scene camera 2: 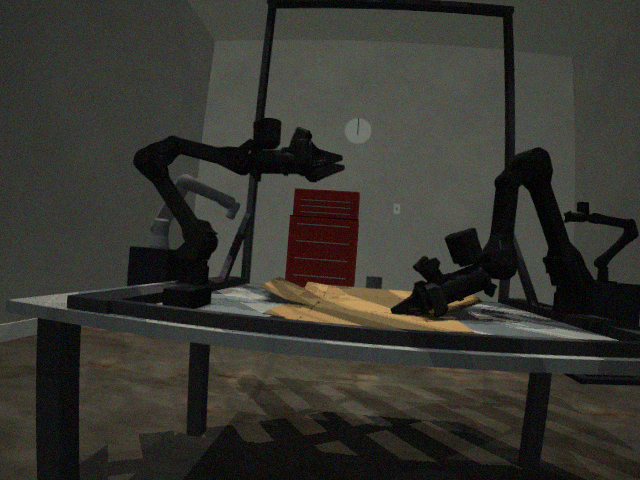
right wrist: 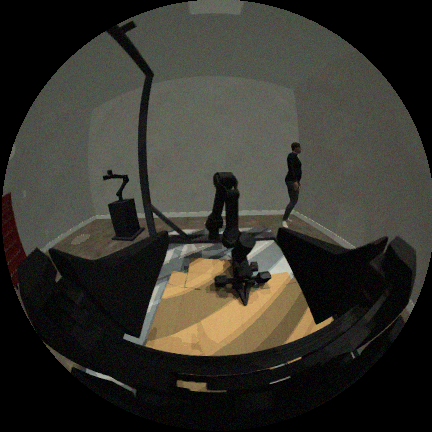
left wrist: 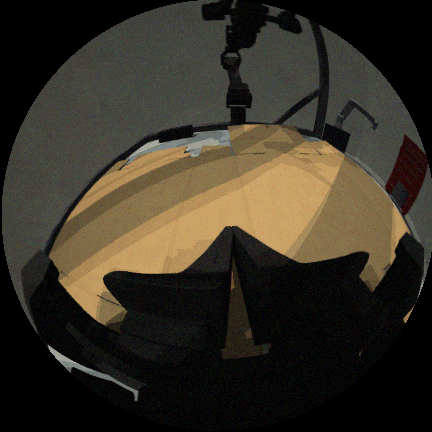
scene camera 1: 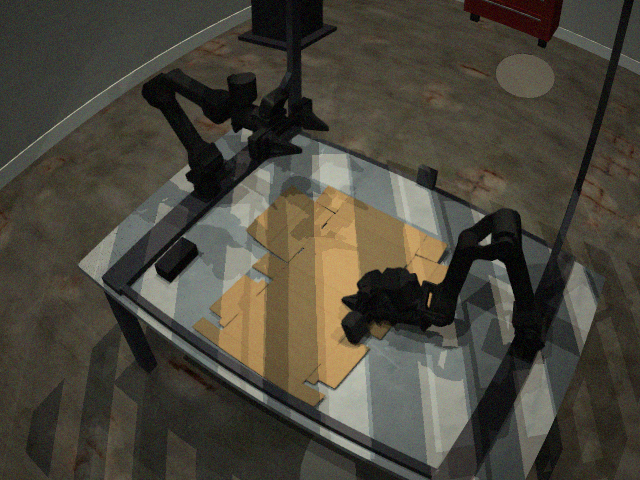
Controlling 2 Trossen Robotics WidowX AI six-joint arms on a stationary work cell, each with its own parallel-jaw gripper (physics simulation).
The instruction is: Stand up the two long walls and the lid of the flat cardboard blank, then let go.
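Places are measured from the left arm's base along level axes (x right, y back, z down), in metres.
Where they show: left gripper, fingertip midpoint: (scene camera 2: 391, 311) (right wrist: 245, 304) (left wrist: 230, 231) (scene camera 1: 342, 299); right gripper, fingertip midpoint: (scene camera 2: 343, 163) (right wrist: 224, 234) (scene camera 1: 315, 139); left arm's base, link origin: (scene camera 2: 569, 312) (right wrist: 213, 236) (scene camera 1: 524, 348); right arm's base, link origin: (scene camera 2: 192, 283) (left wrist: 237, 122) (scene camera 1: 206, 192).
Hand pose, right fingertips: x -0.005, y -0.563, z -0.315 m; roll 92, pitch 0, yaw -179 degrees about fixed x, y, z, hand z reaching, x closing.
Each offset is from my right fingertips to the centre of the thing. Level surfaces: height alone.
The brown cardboard blank (scene camera 1: 336, 253) (scene camera 2: 361, 304) (left wrist: 200, 210) (right wrist: 200, 320) is spread across the middle of the table, its panels flat or nearly flat. In scene camera 2 some edges look slightly raised. No long wall or lid stands upright. My left gripper (scene camera 1: 345, 299) (scene camera 2: 393, 310) (left wrist: 230, 231) (right wrist: 245, 304) is shut, its fingertips together low over the blank with no cardboard seen between them; whether they touch it I cannot tell. My right gripper (scene camera 1: 313, 138) (scene camera 2: 343, 161) is open and empty, high above the table beyond the blank's far left end in scene camera 1.
A black block @(dx -0.216, dy -0.258, dz +0.316 m) (scene camera 1: 176, 258) (scene camera 2: 186, 297) (left wrist: 175, 133) sits on the table @(dz +0.334 m) (scene camera 1: 392, 382) at the left in scene camera 1. A small dark block @(dx +0.373, dy +0.106, dz +0.303 m) (scene camera 1: 427, 176) stands at the far edge. Dark rails border the table. A person (right wrist: 294, 170) stands beyond it in the right wrist view.
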